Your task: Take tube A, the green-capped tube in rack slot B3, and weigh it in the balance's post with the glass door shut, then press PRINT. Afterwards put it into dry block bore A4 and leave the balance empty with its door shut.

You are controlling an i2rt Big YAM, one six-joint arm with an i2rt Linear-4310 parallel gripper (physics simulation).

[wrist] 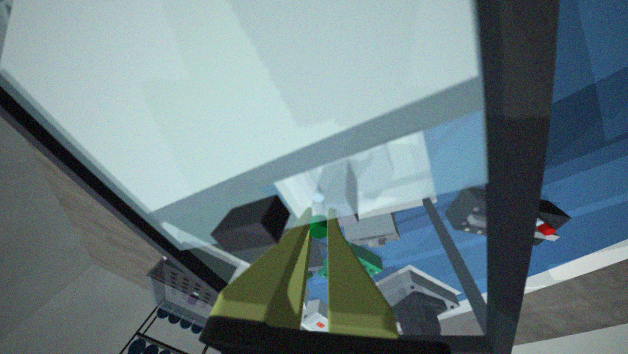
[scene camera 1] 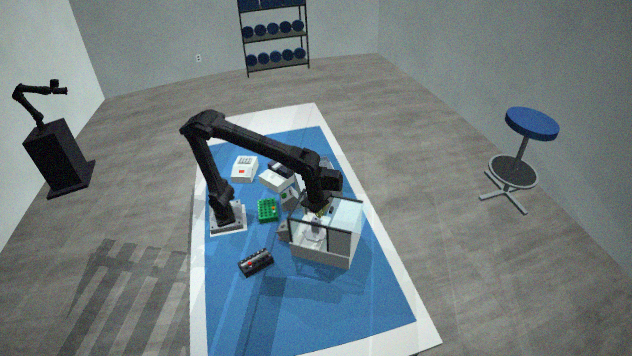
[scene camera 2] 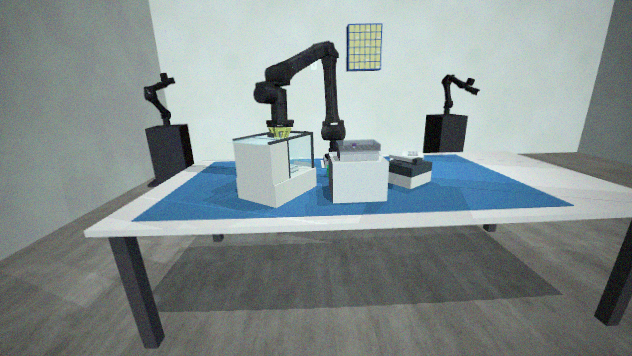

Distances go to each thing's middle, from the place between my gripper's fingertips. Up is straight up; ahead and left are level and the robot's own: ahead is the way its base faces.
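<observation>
With the balance (scene camera 2: 273, 174) as my reference, I find my hand 5 cm above it, 2 cm short of it and 2 cm to the left of it. There is a sliding door (scene camera 1: 344, 214) too, and that one is 5 cm above my hand, 7 cm ahead of it and 7 cm to the right of it.
</observation>
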